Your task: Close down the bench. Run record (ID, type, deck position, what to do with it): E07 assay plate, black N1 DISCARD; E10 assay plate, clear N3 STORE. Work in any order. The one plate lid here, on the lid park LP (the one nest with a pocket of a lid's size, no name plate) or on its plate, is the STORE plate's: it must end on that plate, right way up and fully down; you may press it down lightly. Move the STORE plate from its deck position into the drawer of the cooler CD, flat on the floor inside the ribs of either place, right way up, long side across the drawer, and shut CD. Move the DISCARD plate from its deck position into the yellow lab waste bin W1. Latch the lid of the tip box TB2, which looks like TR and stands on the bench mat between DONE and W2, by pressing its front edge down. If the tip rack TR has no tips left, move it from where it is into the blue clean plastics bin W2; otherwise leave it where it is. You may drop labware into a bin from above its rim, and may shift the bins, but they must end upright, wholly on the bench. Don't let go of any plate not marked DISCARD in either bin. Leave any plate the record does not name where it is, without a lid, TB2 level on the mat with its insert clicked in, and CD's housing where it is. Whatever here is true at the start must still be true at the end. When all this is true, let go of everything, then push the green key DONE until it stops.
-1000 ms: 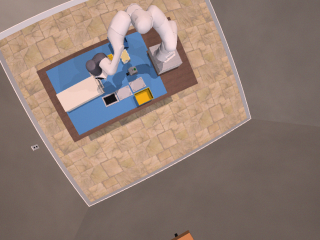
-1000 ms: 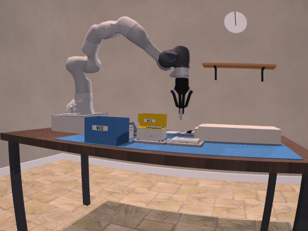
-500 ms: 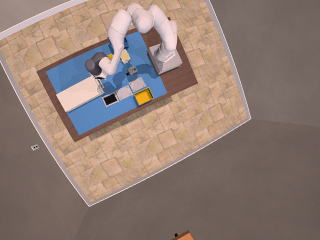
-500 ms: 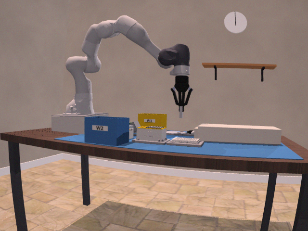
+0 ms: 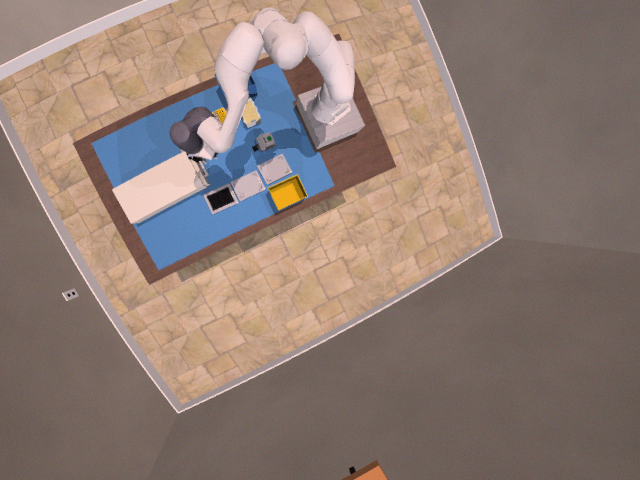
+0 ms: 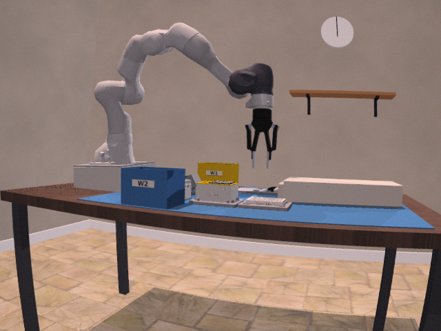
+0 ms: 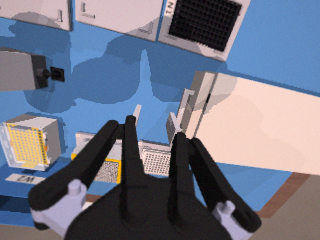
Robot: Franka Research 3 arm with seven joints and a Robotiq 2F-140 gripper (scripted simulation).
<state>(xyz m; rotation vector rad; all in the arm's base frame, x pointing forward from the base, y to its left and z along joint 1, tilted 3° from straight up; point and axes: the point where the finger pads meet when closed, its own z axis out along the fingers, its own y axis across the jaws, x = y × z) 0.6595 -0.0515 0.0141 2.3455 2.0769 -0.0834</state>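
My gripper is now 180 mm to the right of the black plate, 130 mm above it and 80 mm short of it. The rest, counted from my hand: nest N1: 180 mm to the left, 140 mm below, 80 mm ahead; then clear plate: 200 mm to the right, 130 mm below, 50 mm ahead; then white plate lid: 180 mm ahead, 120 mm below, 20 mm to the right.
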